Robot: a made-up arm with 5 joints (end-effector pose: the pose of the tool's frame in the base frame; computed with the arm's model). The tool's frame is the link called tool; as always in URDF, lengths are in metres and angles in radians. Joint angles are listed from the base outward.
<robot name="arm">
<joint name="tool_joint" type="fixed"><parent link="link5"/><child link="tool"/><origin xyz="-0.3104 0.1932 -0.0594" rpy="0 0 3.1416"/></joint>
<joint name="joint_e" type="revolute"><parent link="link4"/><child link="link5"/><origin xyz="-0.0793 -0.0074 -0.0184"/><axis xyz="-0.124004 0.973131 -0.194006"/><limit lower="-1.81" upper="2.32" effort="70" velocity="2.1"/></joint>
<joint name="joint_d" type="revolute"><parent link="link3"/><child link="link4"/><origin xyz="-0.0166 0.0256 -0.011"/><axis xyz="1 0 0"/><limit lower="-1.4" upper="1.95" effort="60" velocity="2.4"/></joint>
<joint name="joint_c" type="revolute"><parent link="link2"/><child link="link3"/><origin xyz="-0.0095 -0.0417 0.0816"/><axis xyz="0.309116 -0.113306 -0.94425"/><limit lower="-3.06" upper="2.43" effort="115" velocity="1.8"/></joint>
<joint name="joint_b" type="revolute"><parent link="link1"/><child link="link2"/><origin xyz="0.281 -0.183 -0.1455"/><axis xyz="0.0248 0.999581 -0.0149"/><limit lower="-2.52" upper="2.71" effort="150" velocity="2.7"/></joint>
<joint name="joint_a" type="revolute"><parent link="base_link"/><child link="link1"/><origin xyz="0.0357 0.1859 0.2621"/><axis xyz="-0.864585 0.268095 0.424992"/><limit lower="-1.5" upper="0.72" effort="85" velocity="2.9"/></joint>
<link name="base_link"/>
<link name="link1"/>
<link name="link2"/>
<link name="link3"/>
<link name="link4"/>
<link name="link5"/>
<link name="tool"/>
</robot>
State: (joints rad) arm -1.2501 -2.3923 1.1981 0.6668 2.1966
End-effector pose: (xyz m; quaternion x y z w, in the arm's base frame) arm 0.1573 0.4197 -0.1521 0.6156 0.4162 -0.6520 0.1508
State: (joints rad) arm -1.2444 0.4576 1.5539 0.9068 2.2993
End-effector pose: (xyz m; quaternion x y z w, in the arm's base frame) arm 0.1759 -0.3287 0.0616 -0.2826 0.9253 -0.0181 0.2521
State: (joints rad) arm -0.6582 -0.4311 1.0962 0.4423 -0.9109
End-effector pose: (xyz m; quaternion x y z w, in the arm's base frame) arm 0.4867 0.2662 0.3339 -0.5958 -0.3211 0.3217 0.6622
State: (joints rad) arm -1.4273 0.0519 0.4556 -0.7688 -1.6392
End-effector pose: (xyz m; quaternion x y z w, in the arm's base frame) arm 0.3810 0.3728 -0.0879 -0.6142 -0.0325 0.6638 0.4254
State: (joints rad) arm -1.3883 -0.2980 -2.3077 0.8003 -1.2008
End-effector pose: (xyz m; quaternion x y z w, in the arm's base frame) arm 0.0487 0.0303 -0.3924 0.5423 0.4404 -0.4955 0.5161
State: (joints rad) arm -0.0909 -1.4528 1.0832 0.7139 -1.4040
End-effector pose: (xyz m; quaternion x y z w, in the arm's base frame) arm 0.2891 0.2946 0.3837 -0.8458 -0.3900 -0.1767 0.3182
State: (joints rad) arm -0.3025 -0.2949 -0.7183 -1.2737 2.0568
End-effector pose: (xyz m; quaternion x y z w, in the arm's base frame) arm 0.2075 0.1986 -0.1231 0.3630 0.4242 0.5548 0.6168
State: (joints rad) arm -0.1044 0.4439 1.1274 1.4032 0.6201
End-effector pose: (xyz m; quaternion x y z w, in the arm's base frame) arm 0.2050 0.1890 0.5168 -0.0099 -0.7227 0.6002 0.3427
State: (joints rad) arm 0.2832 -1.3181 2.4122 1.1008 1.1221
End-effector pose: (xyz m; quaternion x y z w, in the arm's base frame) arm -0.1100 0.1217 0.2018 0.3821 0.8738 -0.2402 0.1810
